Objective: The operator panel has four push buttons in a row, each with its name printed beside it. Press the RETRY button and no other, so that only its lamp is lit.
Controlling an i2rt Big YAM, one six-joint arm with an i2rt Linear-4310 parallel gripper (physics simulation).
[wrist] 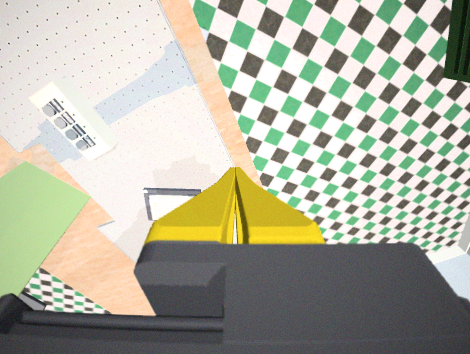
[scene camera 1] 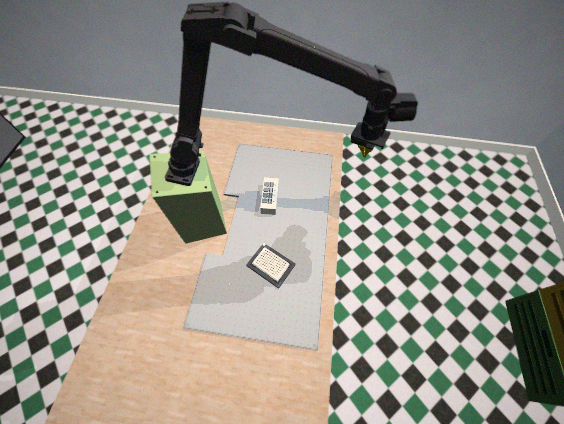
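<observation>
The operator panel is a small white box on the grey perforated mat. Its four round grey buttons stand in a row with dark printed names beside them, too small to read in either view. No lit lamp can be made out. My gripper is shut and empty, its yellow fingertips together. In the scene view it is high up, to the right of the panel and apart from it. In the wrist view the panel is left of the fingertips.
A dark-framed tray with a white perforated face lies on the mat below the panel in the scene view; the fingers partly hide it in the wrist view. The green base block stands left of the mat. A dark green crate is at far right.
</observation>
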